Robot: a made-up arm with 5 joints. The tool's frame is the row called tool. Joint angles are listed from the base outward. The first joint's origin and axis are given. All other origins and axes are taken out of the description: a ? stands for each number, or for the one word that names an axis. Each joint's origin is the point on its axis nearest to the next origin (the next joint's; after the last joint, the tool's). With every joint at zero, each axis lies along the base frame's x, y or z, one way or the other. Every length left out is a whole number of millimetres.
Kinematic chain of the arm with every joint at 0, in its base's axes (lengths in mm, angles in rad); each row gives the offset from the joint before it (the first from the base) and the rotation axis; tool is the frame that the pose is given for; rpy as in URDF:
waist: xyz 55 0 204 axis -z
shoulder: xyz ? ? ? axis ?
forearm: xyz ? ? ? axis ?
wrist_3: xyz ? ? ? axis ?
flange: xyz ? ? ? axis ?
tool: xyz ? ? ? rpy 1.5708 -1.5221 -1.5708
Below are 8 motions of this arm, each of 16 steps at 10 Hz.
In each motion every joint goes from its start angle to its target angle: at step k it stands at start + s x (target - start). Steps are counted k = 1, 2, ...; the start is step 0. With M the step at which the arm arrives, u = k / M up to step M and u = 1 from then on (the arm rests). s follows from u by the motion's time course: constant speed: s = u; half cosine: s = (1 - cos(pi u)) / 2; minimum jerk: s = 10 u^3 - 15 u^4 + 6 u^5.
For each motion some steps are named. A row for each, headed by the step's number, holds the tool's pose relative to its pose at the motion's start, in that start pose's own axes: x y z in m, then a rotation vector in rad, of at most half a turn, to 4 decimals.
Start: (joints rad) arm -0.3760 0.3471 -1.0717 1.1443 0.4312
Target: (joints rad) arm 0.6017 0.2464 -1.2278 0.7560 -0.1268
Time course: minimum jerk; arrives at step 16
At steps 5, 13, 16:
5: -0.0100 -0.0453 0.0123 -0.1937 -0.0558 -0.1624
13: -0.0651 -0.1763 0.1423 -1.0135 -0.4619 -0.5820
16: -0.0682 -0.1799 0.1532 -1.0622 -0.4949 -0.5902

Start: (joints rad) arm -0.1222 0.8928 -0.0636 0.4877 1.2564
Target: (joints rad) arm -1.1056 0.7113 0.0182 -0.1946 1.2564
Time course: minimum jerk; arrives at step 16
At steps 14, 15, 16:
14: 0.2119 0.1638 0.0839 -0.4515 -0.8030 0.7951
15: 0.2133 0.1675 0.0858 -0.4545 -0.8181 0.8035
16: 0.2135 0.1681 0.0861 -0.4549 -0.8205 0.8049

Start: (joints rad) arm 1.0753 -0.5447 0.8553 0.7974 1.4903
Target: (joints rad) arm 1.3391 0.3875 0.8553 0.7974 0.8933
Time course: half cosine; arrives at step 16
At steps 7, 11, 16:
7: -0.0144 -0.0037 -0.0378 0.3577 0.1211 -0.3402
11: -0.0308 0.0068 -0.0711 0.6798 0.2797 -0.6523
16: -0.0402 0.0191 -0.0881 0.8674 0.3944 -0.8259

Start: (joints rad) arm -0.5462 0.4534 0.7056 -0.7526 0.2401
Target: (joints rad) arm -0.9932 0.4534 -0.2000 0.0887 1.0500
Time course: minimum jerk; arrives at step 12
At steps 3, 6, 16:
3: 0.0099 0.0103 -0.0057 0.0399 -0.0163 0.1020
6: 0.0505 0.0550 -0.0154 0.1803 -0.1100 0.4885
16: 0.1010 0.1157 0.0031 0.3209 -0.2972 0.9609

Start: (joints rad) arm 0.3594 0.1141 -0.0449 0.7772 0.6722
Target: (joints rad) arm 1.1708 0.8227 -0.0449 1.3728 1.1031
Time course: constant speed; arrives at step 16
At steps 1, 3, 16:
1: -0.0119 -0.0067 -0.0089 0.0227 0.0846 -0.0124
3: -0.0378 -0.0189 -0.0241 0.0823 0.2453 -0.0454
16: -0.2269 -0.0327 -0.0447 0.8497 0.8455 -0.4904

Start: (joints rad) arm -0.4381 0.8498 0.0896 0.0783 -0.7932
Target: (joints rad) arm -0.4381 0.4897 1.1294 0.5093 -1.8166
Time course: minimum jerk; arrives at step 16
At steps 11, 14, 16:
11: -0.0729 -0.0816 0.0817 -0.8920 0.2851 -0.7790
14: -0.0852 -0.0954 0.1063 -1.1076 0.2540 -0.9014
16: -0.0863 -0.0967 0.1088 -1.1290 0.2492 -0.9124

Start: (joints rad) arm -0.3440 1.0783 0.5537 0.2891 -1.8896
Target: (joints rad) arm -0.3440 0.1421 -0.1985 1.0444 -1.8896
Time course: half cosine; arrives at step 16
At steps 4, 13, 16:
4: -0.0062 0.0161 0.0287 0.1275 0.0491 0.0000
13: 0.0010 -0.0027 0.2156 0.7974 0.3070 0.0000
16: 0.0063 -0.0164 0.2337 0.8708 0.3352 0.0000

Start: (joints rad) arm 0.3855 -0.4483 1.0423 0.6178 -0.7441
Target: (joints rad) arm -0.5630 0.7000 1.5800 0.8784 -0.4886
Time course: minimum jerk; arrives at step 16
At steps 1, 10, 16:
1: -0.0003 0.0001 -0.0003 -0.0026 0.0036 0.0025
10: -0.0830 -0.0276 -0.0170 -1.0777 0.8809 0.8559
16: -0.0914 -0.0353 0.0056 -1.6352 1.0299 1.0734

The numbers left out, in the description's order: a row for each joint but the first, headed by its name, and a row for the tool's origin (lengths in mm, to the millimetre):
shoulder: xyz 43 -6 0, axis +y
forearm: xyz 39 0 157, axis +y
wrist_3: xyz 99 0 4, axis +y
flange: xyz 66 0 0, axis -x
tool: xyz 0 0 0

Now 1 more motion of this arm.
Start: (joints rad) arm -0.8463 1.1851 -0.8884 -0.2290 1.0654
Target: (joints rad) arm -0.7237 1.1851 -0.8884 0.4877 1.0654
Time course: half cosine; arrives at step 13
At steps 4, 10, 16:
4: -0.0135 0.0036 0.0011 0.1178 0.1037 -0.0038
10: -0.0522 0.0134 0.0152 0.4791 0.4154 -0.0405
16: -0.0588 0.0148 0.0196 0.5487 0.4736 -0.0518

